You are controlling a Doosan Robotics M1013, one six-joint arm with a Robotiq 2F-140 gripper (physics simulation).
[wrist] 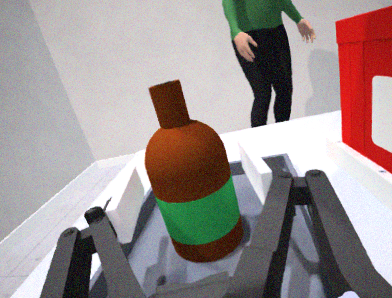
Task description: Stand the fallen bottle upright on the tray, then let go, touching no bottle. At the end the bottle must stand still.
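Places are measured from the arm's base along level axes (x ahead, y left, z up), in millimetres.
Pixels of known places: gripper, fingertip midpoint: (189,166).
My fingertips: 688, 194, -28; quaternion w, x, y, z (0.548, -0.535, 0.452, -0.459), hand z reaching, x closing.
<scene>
Ahead of a thing's pixels: the offset from my fingertips to its top centre, as dx, dy, dz. "*": to the spot under its first point. Level surfaces: height alone.
A brown bottle {-12, -2, +81} (192,170) with a green label stands on its base on the grey tray {* +77, -104, -53} (287,162), seen from above at a slant in the wrist view. It looks tilted in the picture, in line with the camera's own tilt. My gripper (189,166) is open, with one white finger pad on each side of the bottle and a gap showing at both sides. The lower part of the tray is partly hidden behind the gripper's dark linkages.
A red crate {* +78, -184, +21} (352,90) stands at the right, beyond the tray, on the white table {dz -79} (315,131). A person (265,60) in a green top and black trousers stands behind the table. A small pale rounded thing shows at the bottom right edge.
</scene>
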